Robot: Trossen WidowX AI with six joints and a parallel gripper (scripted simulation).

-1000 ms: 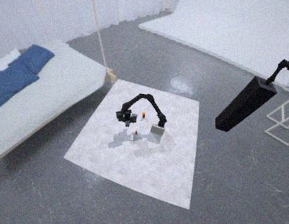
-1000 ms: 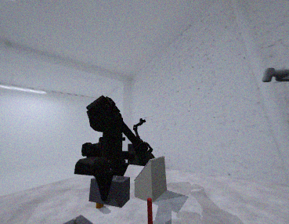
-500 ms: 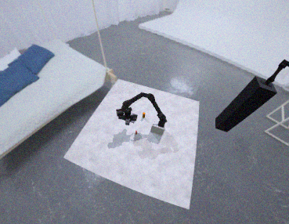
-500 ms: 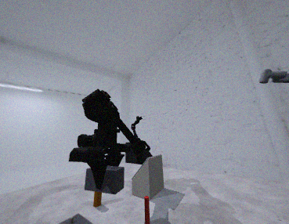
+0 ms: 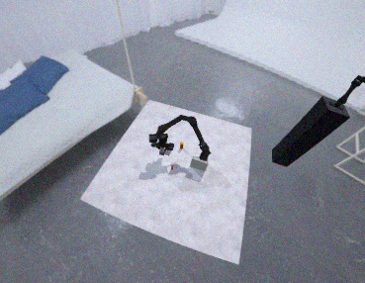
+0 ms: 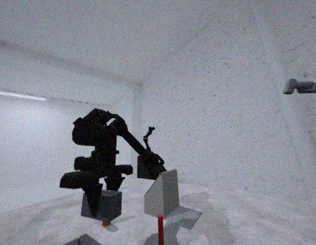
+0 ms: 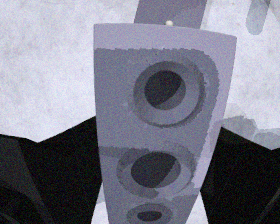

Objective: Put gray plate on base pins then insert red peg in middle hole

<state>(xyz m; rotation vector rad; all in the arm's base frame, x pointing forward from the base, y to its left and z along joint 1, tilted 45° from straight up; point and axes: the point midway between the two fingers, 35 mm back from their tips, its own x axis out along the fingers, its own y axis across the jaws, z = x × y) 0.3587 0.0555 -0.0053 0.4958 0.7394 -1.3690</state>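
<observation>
The base lies 1 cm behind my gripper tip, 9 cm to the right of it and 10 cm below it. Also, from my gripper tip: red peg 13 cm behind, 9 cm to the left, 7 cm below; orange block 12 cm behind, 16 cm to the right, 7 cm below; gray plate 3 cm above.
</observation>
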